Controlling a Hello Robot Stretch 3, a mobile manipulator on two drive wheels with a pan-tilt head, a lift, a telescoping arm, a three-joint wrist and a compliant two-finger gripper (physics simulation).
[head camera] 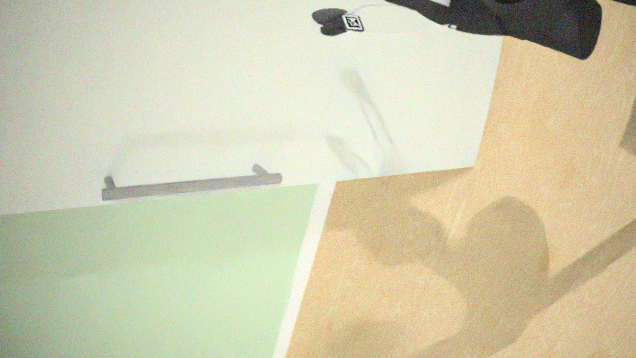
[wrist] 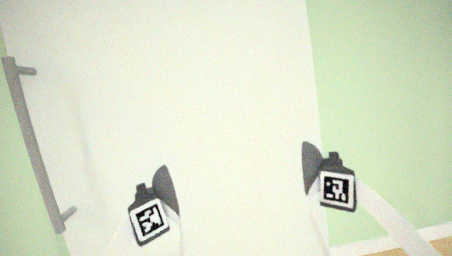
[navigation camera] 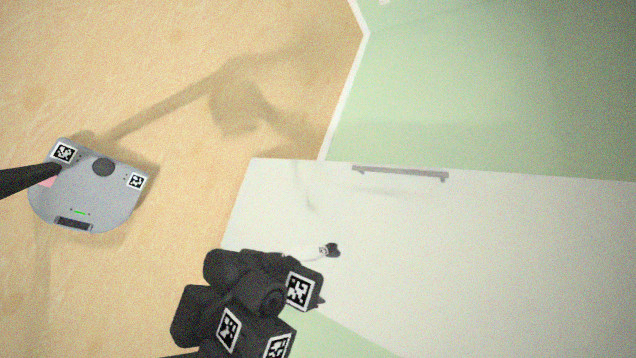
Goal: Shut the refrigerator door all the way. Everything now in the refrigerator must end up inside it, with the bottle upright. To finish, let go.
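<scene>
White refrigerator door, same spot: (head camera: 109, 109) and (navigation camera: 437, 216).
</scene>
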